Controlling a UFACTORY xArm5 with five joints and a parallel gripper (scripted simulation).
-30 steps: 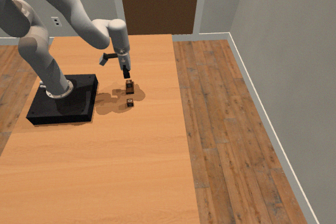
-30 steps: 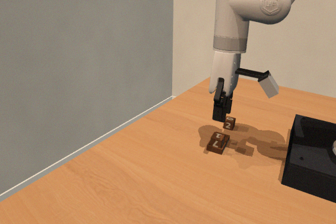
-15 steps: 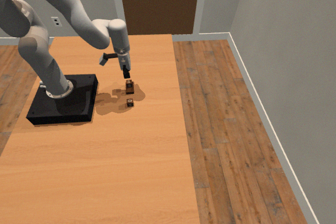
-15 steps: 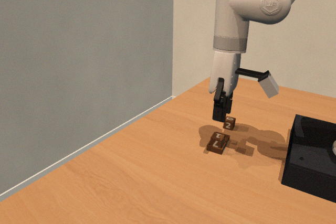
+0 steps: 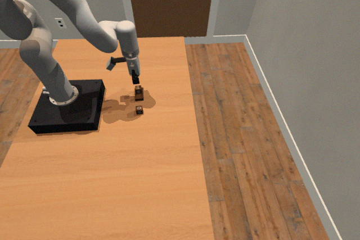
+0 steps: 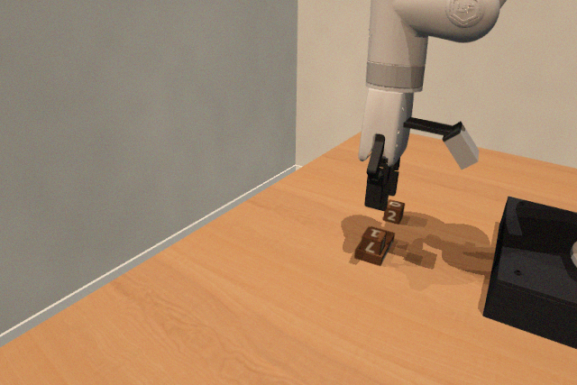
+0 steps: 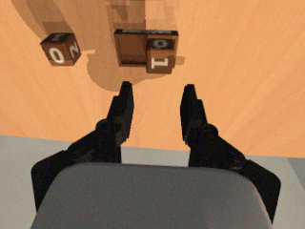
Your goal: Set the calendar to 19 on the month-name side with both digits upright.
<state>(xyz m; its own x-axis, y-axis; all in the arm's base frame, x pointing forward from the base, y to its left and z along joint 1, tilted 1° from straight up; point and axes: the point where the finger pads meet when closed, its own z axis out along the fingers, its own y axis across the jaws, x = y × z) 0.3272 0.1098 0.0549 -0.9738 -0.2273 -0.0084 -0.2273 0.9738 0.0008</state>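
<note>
Right now my hand is 110 mm above the tray and 20 mm to the left of it. Round my hand: brown date cube (120 mm to the right, 100 mm below, 30 mm ahead).
</note>
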